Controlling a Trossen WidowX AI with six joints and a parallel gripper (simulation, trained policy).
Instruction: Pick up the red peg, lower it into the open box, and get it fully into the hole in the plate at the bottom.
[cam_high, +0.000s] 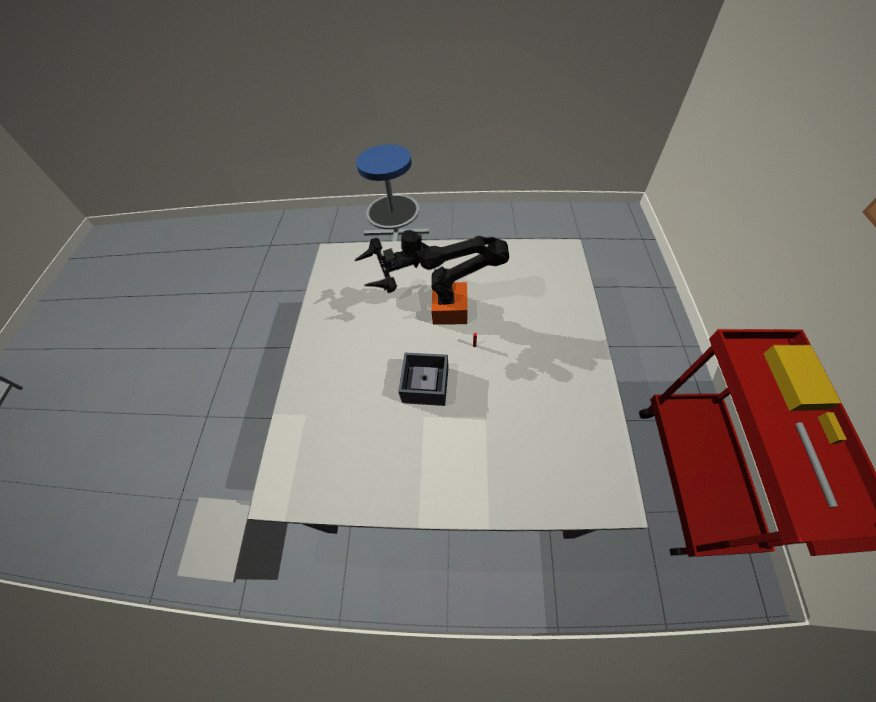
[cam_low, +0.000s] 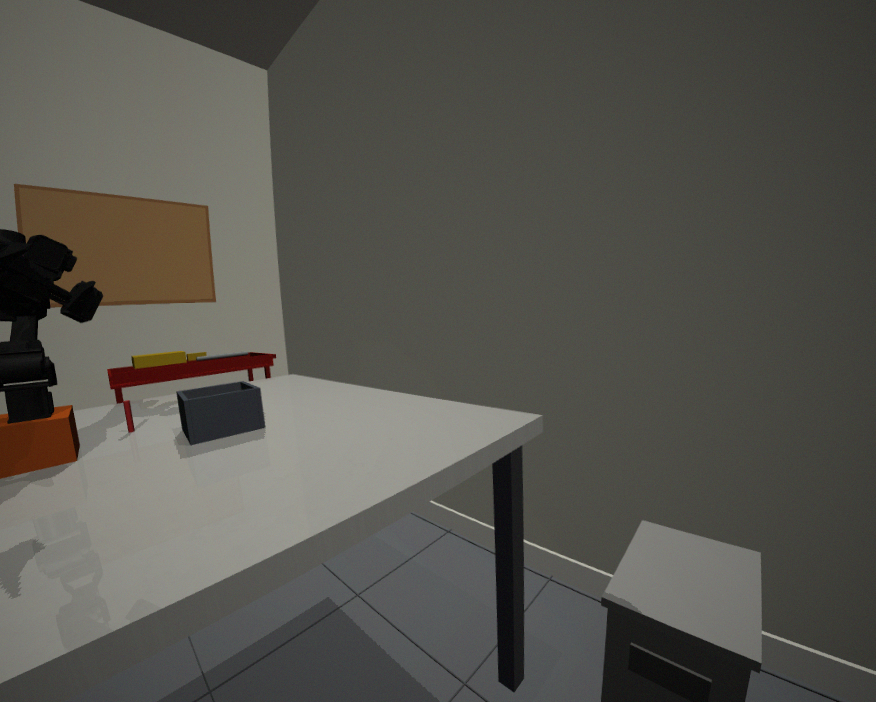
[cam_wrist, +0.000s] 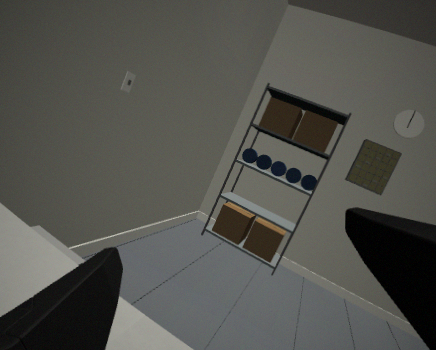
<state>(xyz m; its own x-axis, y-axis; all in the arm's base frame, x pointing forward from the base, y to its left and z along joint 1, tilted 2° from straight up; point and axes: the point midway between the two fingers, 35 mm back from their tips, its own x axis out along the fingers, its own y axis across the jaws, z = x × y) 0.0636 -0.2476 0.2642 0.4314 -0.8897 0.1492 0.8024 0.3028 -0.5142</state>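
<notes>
The red peg lies 9 cm ahead of my gripper tip, 39 cm to the left of it and 31 cm below it. From my gripper tip the other things lie so: light grey plate (25 cm ahead, 20 cm to the left, 31 cm below); dark grey box (25 cm ahead, 20 cm to the left, 33 cm below).
</notes>
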